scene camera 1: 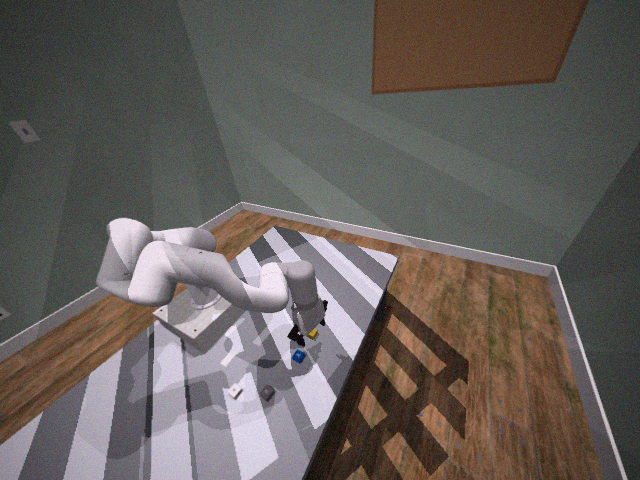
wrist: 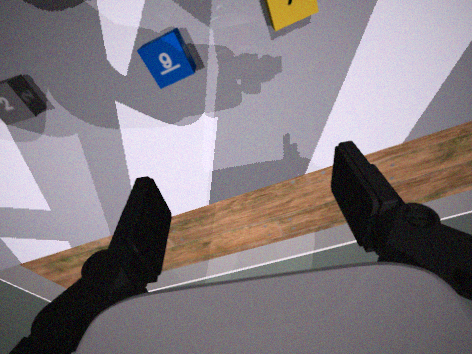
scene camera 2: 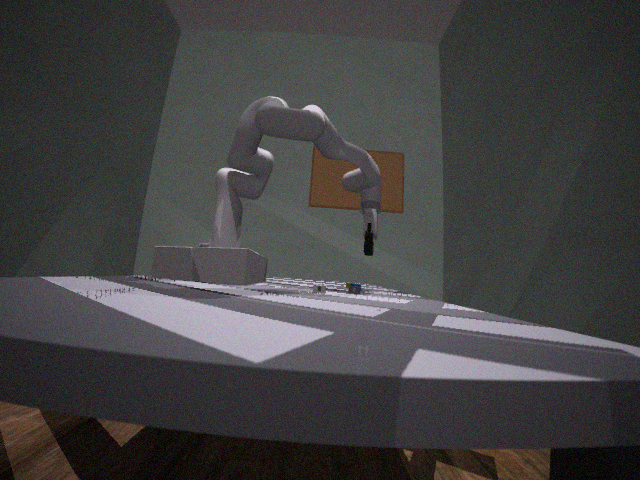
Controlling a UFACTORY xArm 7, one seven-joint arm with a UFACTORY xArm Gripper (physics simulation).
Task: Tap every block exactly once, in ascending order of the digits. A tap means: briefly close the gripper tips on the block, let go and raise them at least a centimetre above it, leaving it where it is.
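Note:
My gripper (scene camera 1: 311, 332) (scene camera 2: 368, 252) (wrist: 245, 180) is open and empty, pointing down high above the table. A blue block (scene camera 1: 298, 355) (scene camera 2: 355, 285) (wrist: 166, 59) shows an underlined 9 in the wrist view, beyond the left finger. A yellow block (scene camera 1: 312, 333) (scene camera 2: 348, 285) (wrist: 292, 11) is cut off at the wrist view's top edge, with the lower part of its digit showing. A dark grey block (scene camera 1: 267, 392) (scene camera 2: 354, 290) (wrist: 17, 100) with a 2 is at the wrist view's left edge. A white block (scene camera 1: 235, 391) (scene camera 2: 318, 289) has an unreadable mark; the wrist view does not show it.
The blocks rest on a table (scene camera 1: 258, 454) (scene camera 2: 206, 320) crossed by light and dark stripes. The arm's pale base box (scene camera 1: 206, 330) (scene camera 2: 227, 266) stands on it to the left of the blocks. The table's long edge runs beside the wooden floor (scene camera 1: 506, 361) (wrist: 240, 220).

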